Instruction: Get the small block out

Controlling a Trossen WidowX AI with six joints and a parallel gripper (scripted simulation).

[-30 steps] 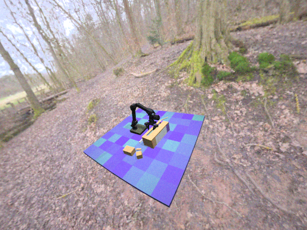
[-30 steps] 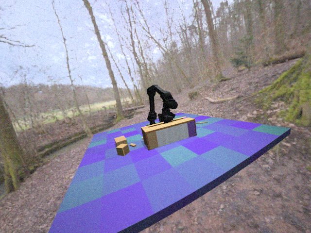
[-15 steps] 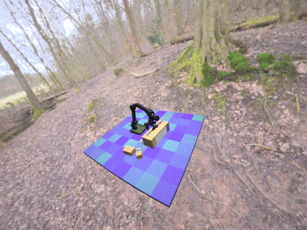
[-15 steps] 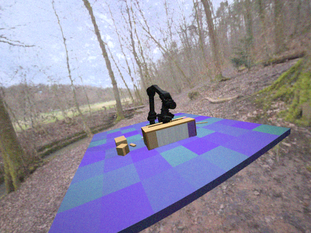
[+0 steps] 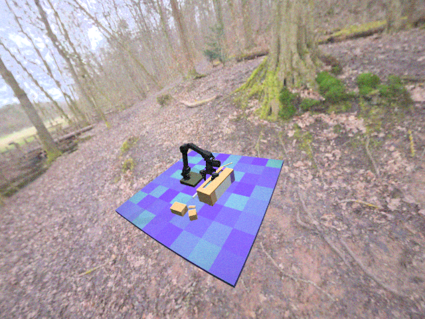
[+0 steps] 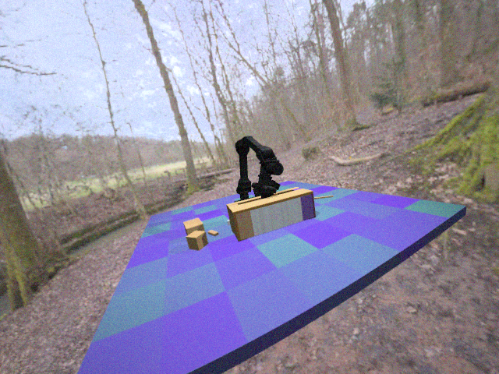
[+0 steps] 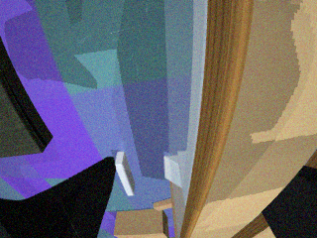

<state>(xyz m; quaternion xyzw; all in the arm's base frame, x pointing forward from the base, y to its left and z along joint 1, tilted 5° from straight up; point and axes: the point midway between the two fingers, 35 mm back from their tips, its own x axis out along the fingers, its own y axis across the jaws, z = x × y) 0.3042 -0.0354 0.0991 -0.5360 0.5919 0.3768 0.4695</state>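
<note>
My gripper tip is 4 cm short of the box, 2 cm to the right of it and 2 cm above it. From my gripper tip the other things lie so: thin tan stick 42 cm to the left, 8 cm below, 3 cm behind; then tan block 5 cm ahead, 3 cm to the right.
</note>
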